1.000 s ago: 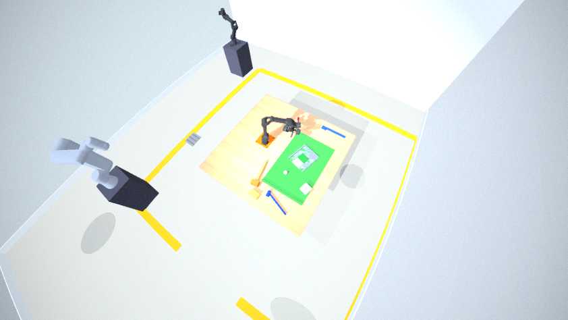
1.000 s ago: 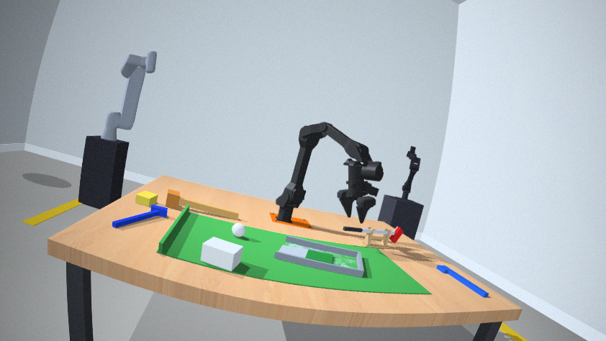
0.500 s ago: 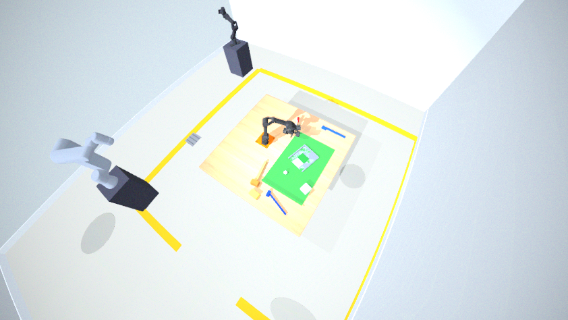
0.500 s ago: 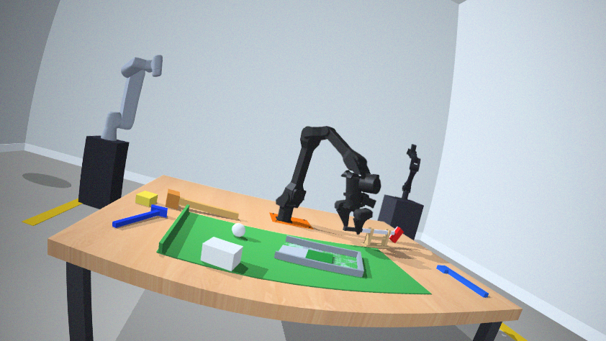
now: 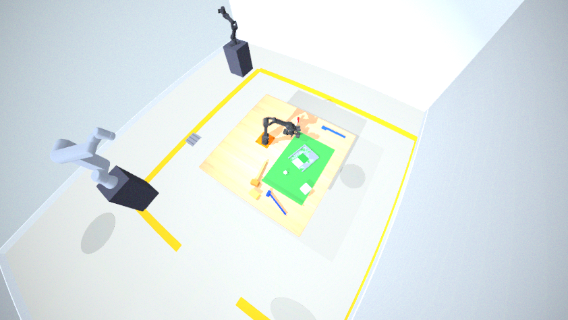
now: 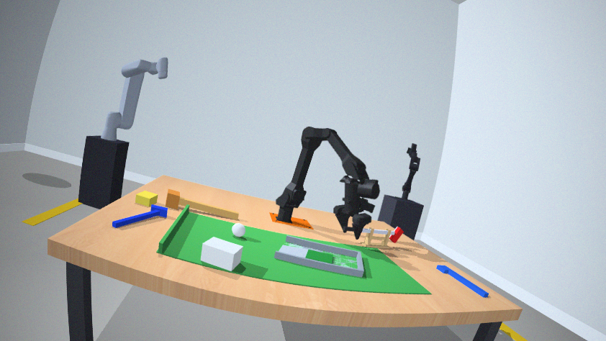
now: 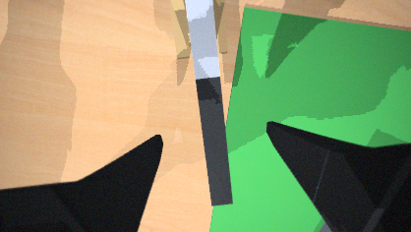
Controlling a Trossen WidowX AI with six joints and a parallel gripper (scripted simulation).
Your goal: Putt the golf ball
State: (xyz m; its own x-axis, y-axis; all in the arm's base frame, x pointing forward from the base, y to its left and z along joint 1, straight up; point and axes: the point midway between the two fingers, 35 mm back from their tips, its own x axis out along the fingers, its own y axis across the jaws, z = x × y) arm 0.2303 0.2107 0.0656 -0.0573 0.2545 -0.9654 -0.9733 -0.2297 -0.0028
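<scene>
My gripper tip is 3 cm past the red putter, 11 cm to the right of it and 2 cm below it. From my gripper tip the other things lie so: white block 44 cm ahead, 46 cm to the right, 1 cm below; white golf ball 17 cm ahead, 42 cm to the right, 1 cm below; wooden stand 3 cm behind, 13 cm to the left.
</scene>
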